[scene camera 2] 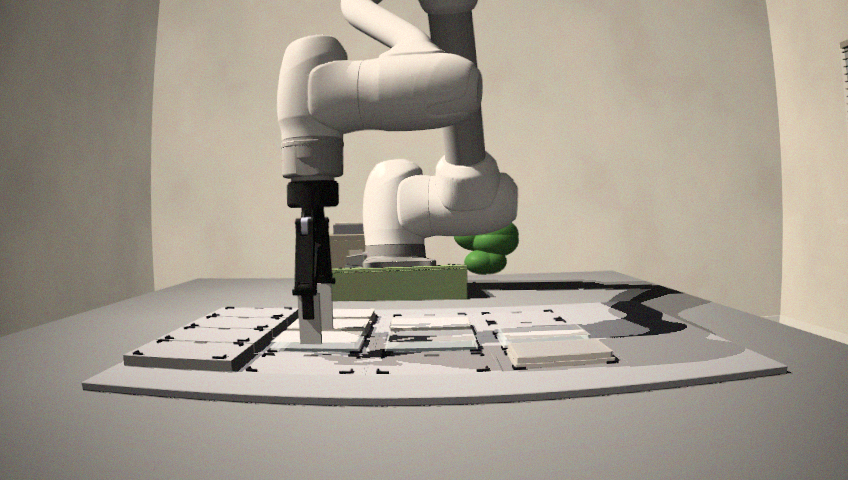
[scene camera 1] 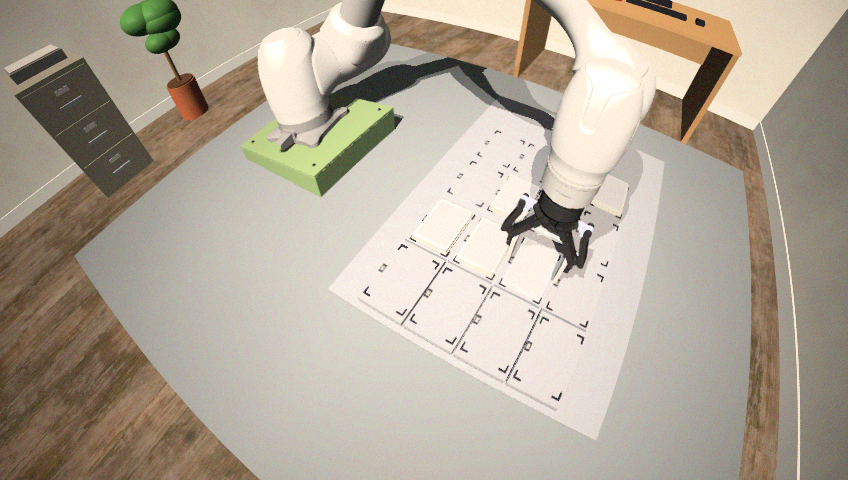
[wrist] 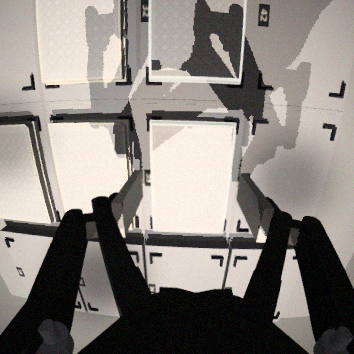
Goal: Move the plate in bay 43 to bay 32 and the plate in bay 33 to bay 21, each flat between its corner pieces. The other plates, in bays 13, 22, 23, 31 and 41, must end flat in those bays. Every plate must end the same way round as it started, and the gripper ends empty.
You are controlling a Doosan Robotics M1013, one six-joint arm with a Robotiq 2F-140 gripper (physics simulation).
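Places are measured from the arm's base along level axes (x left, y ahead, z down), in metres.
Pixels of known places: gripper, fingertip midpoint: (scene camera 2: 317,335) (scene camera 1: 532,265) (wrist: 189,184); arm's base at its link origin: (scene camera 2: 395,266) (scene camera 1: 308,125).
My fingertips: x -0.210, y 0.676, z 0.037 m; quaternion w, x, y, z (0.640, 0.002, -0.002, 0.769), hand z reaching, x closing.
Ahead of a thing's pixels: the offset from my fingertips to its top centre. "*": to the spot under its first point. Level surfaces: height alone.
My open, empty gripper (scene camera 1: 534,268) (scene camera 2: 318,334) (wrist: 192,174) is low over bay 33, its fingers on either side of the pale plate {dz +0.001, dx +0.000, dy +0.000 m} (scene camera 1: 529,276) (scene camera 2: 342,340) (wrist: 192,200) there. A plate {dz +0.001, dx +0.161, dy +0.030 m} (scene camera 2: 431,340) (wrist: 170,30) lies flat in bay 32. Other plates lie flat: bay 22's plate {dz +0.001, dx +0.181, dy -0.075 m} (scene camera 1: 505,193) (wrist: 65,45), bay 23's plate {dz +0.001, dx +0.020, dy -0.105 m} (scene camera 1: 483,246) (wrist: 90,165), bay 13's plate {dz +0.001, dx +0.039, dy -0.210 m} (scene camera 1: 443,226) (wrist: 15,175), bay 31's plate {dz +0.001, dx +0.323, dy +0.060 m} (scene camera 2: 544,333) and bay 41's plate {dz +0.001, dx +0.303, dy +0.166 m} (scene camera 1: 611,193) (scene camera 2: 559,350). Bay 21 {* dz +0.013, dx +0.413, dy -0.073 m} (scene camera 1: 531,144) shows bare corner pieces. Bay 43 holds no plate. The arm hides bay 31 in scene camera 1.
A raised row of bays (scene camera 1: 428,309) (scene camera 2: 178,361) stands beside the row with bays 13 to 43. The pale board {dz +0.016 m} (scene camera 1: 583,416) (scene camera 2: 434,395) carries all the bays. The green base block (scene camera 1: 357,148) (scene camera 2: 398,285) stands behind the board in scene camera 2.
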